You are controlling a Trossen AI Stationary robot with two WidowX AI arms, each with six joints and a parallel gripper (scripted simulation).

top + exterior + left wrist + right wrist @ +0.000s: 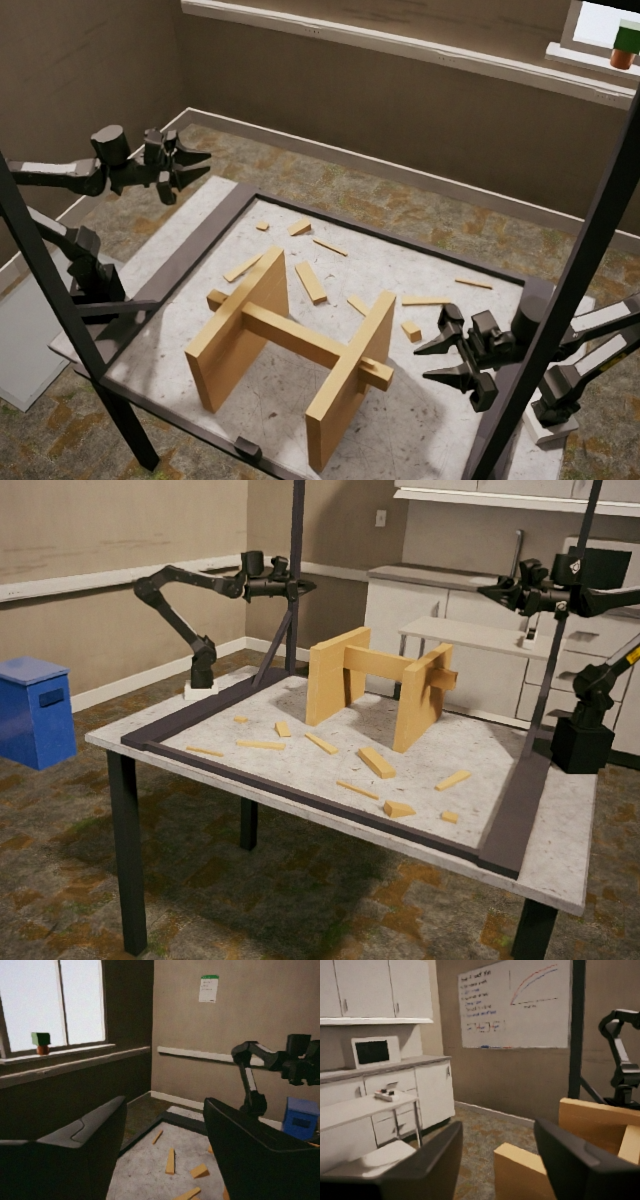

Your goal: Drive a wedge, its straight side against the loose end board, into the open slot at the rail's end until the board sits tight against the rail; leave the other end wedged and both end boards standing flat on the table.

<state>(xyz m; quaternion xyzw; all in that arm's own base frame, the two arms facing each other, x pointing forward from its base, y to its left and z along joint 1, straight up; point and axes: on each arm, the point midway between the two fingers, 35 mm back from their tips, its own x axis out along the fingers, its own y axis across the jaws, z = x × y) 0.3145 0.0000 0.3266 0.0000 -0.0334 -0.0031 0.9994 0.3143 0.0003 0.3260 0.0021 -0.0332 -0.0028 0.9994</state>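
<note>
Right now my right hand is 31 cm short of the small block, 6 cm to the right of it and 35 cm above it. Round my right hand: thin strip: 54 cm ahead, 34 cm to the left, 35 cm below; then flat block: 39 cm ahead, 35 cm to the left, 35 cm below; then rail: 10 cm ahead, 29 cm to the left, 18 cm below.
</note>
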